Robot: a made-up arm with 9 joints. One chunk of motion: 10 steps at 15 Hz.
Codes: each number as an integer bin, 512 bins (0 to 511) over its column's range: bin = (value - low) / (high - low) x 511, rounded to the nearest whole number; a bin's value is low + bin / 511 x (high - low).
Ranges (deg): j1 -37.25..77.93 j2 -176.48..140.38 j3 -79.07..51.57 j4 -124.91..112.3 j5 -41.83..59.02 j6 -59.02..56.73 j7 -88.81..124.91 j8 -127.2..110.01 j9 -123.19..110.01
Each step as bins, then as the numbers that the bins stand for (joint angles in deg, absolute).
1 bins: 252 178 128 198 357 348 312 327 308
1 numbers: 19.55 -66.11 -46.35 -33.00 28.63 19.81 41.68 24.60 17.37
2 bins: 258 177 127 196 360 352 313 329 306
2 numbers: 20.90 -66.73 -46.60 -33.93 29.22 20.71 42.10 25.52 16.46
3 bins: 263 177 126 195 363 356 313 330 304
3 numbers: 22.03 -66.73 -46.86 -34.39 29.81 21.62 42.10 25.99 15.54
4 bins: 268 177 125 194 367 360 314 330 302
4 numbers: 23.16 -66.73 -47.11 -34.85 30.60 22.53 42.52 25.99 14.63
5 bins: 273 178 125 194 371 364 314 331 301
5 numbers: 24.28 -66.11 -47.11 -34.85 31.39 23.43 42.52 26.45 14.17
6 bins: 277 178 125 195 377 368 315 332 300
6 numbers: 25.19 -66.11 -47.11 -34.39 32.57 24.34 42.94 26.92 13.72
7 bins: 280 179 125 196 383 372 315 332 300
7 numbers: 25.86 -65.49 -47.11 -33.93 33.76 25.24 42.94 26.92 13.72
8 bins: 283 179 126 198 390 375 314 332 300
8 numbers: 26.54 -65.49 -46.86 -33.00 35.14 25.92 42.52 26.92 13.72
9 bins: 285 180 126 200 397 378 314 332 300
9 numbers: 26.99 -64.87 -46.86 -32.07 36.52 26.60 42.52 26.92 13.72
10 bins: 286 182 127 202 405 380 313 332 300
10 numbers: 27.21 -63.63 -46.60 -31.14 38.10 27.06 42.10 26.92 13.72
